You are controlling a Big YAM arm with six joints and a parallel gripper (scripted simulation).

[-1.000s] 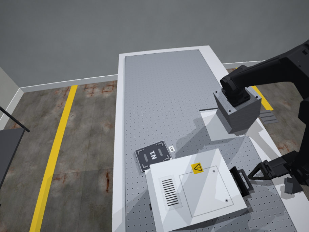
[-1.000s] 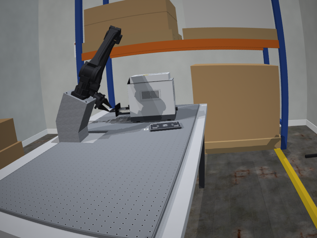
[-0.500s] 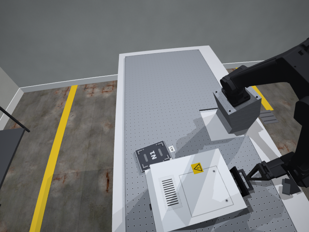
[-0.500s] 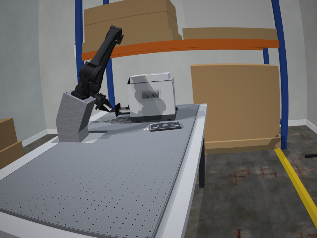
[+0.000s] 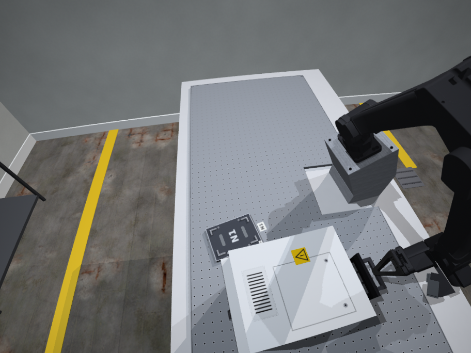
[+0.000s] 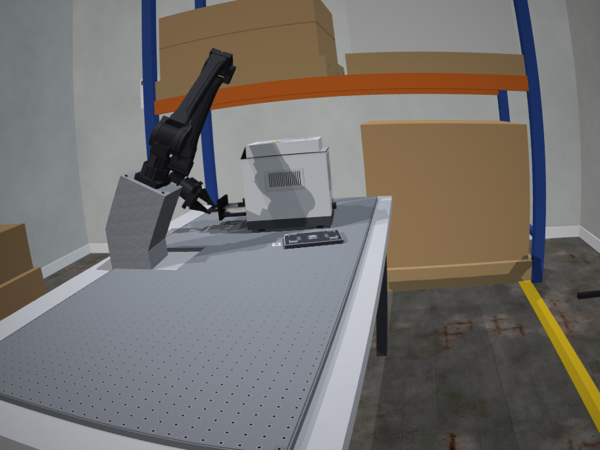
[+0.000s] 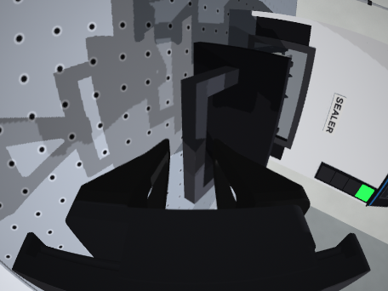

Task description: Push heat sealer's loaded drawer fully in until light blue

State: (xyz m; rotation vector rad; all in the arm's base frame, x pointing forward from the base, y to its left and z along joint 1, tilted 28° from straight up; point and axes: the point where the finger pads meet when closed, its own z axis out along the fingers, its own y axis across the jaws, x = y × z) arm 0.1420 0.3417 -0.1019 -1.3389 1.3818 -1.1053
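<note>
The black drawer lies 11 cm ahead of my hand and 1 cm below it. The rest, counted from my hand: white tag (26 cm ahead, 25 cm to the right, 7 cm below).
</note>
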